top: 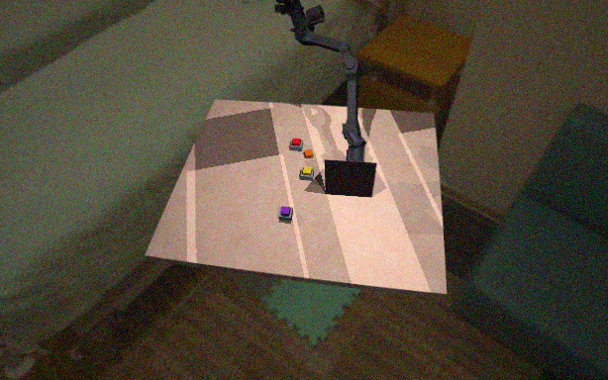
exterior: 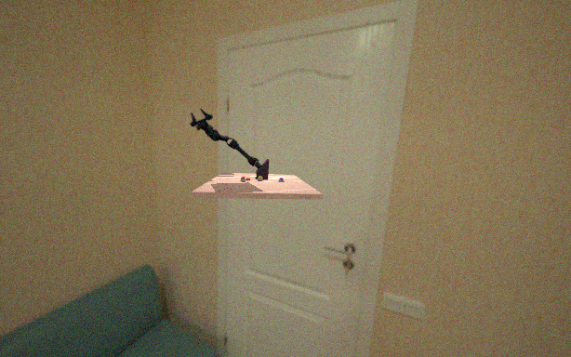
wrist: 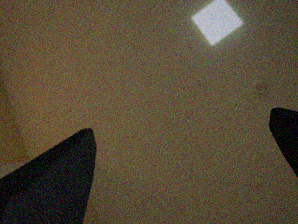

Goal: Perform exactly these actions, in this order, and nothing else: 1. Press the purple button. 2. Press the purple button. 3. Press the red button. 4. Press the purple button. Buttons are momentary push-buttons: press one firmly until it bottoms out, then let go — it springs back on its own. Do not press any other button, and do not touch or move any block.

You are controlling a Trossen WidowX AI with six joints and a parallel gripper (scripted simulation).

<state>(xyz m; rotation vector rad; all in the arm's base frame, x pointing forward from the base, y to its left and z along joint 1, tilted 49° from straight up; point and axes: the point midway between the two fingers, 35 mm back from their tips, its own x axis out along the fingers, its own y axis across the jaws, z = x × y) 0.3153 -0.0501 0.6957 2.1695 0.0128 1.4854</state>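
Right now the purple button is 75 cm to the left of my gripper tip, 55 cm below it and 3 cm behind it. From my gripper tip the other things lie so: red button 55 cm below, 39 cm to the left, 4 cm behind; then yellow button 55 cm to the left, 55 cm below, 10 cm behind; then orange block 58 cm below, 44 cm to the left, 10 cm behind.
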